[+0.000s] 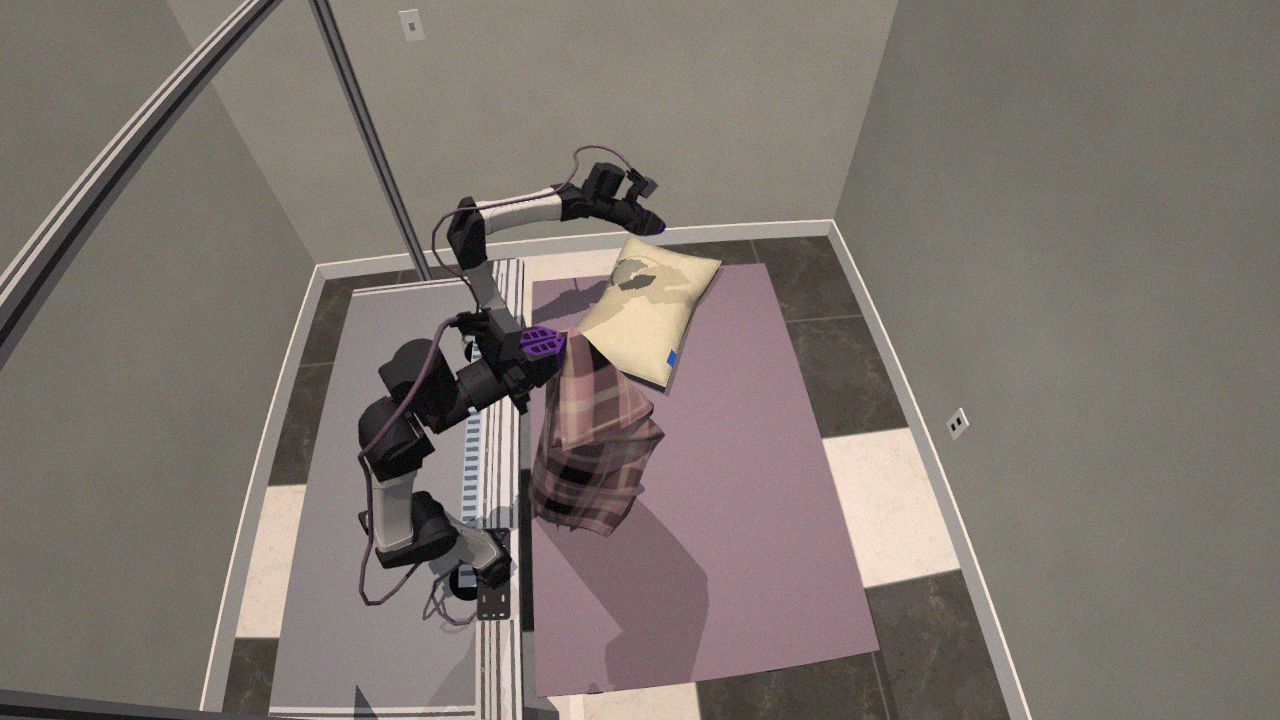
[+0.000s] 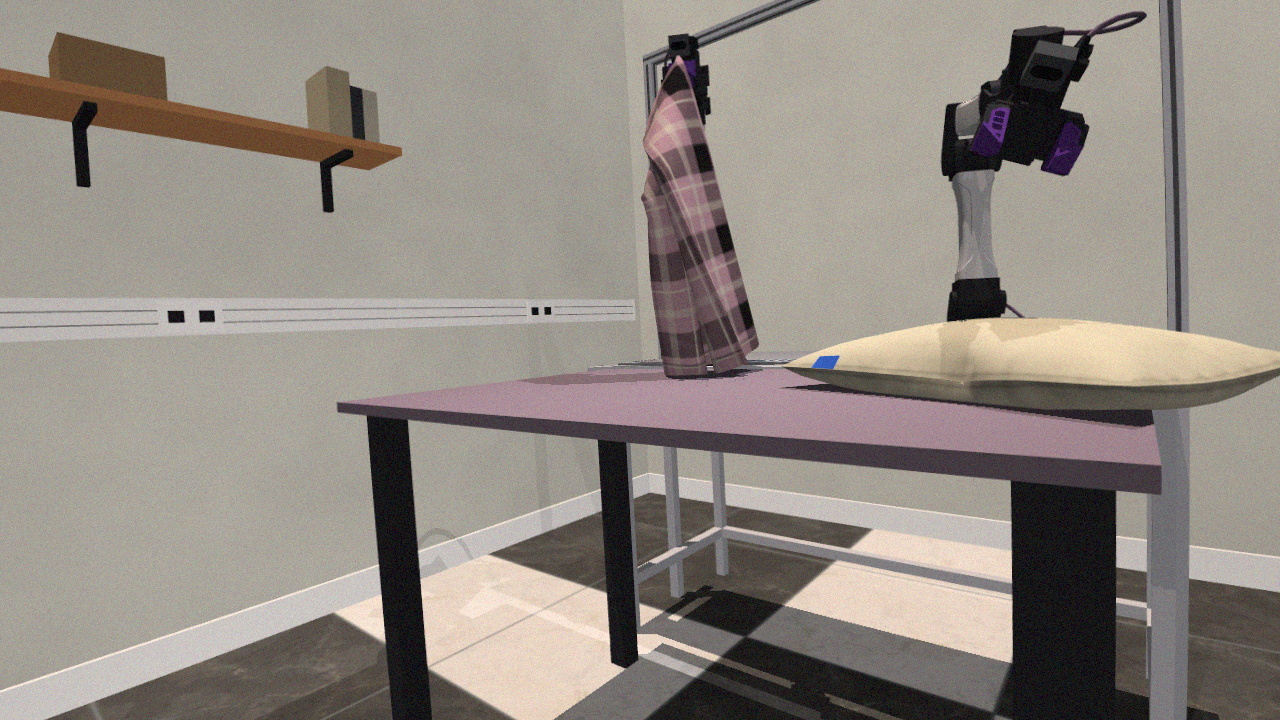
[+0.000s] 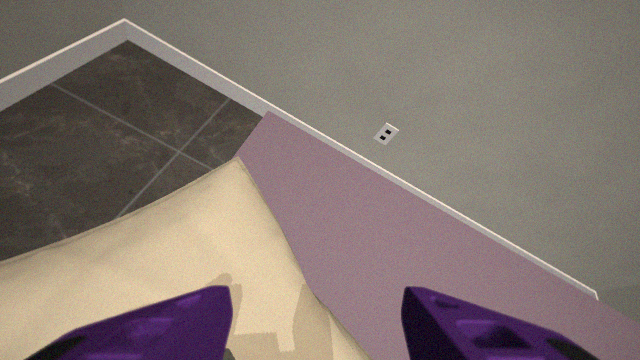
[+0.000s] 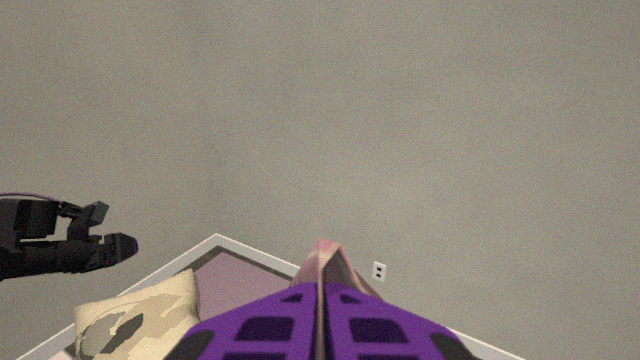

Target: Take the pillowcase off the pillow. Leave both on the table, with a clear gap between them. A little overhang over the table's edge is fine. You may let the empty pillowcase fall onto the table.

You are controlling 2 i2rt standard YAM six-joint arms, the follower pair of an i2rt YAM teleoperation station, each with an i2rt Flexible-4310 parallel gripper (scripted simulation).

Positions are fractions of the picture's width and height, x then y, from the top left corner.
Labels:
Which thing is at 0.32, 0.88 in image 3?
My left gripper.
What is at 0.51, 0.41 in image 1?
A cream pillow.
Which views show my left gripper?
Image 1, image 2, image 3 and image 4: all of them.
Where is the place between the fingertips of my right gripper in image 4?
At 0.50, 0.83

